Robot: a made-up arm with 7 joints.
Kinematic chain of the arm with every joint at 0, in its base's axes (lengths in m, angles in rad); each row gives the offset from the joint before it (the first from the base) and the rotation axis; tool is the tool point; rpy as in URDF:
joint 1: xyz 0 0.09 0.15 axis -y
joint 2: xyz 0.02 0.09 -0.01 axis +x
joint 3: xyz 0 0.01 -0.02 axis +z
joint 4: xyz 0 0.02 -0.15 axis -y
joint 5: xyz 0 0 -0.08 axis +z
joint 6: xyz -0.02 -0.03 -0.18 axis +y
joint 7: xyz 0.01 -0.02 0 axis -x
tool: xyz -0.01 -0.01 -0.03 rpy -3.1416 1.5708 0
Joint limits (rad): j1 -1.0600..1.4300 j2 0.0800..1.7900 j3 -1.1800..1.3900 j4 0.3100..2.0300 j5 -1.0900..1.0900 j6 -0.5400..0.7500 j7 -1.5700..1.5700
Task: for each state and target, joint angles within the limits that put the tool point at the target. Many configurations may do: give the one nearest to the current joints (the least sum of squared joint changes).
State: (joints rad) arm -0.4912 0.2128 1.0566 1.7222 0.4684 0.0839 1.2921
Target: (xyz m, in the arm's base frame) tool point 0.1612 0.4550 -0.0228
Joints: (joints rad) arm -0.2839 0.4282 1.0545 1.3628 0.3582 0.0872 1.1541
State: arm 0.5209 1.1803 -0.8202 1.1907 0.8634 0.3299 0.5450
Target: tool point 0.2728 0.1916 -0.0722
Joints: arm 0.4487 0.9510 -0.9330 1.3589 0.8872 0.3282 0.5580
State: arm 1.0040 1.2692 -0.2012 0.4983 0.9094 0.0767 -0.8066
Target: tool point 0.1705 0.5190 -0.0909
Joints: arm 0.1672 1.1147 -0.5740 0.4885 0.8815 0.1661 -1.0249
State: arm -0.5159 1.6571 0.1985 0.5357 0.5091 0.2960 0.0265
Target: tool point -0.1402 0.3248 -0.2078
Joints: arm -1.0352 0.8996 -0.4171 1.0733 0.6035 0.3141 0.1427
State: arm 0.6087 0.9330 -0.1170 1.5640 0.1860 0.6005 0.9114
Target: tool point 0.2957 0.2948 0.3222
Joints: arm 1.0914 0.8544 -0.0112 1.5124 0.1605 0.5767 0.8135
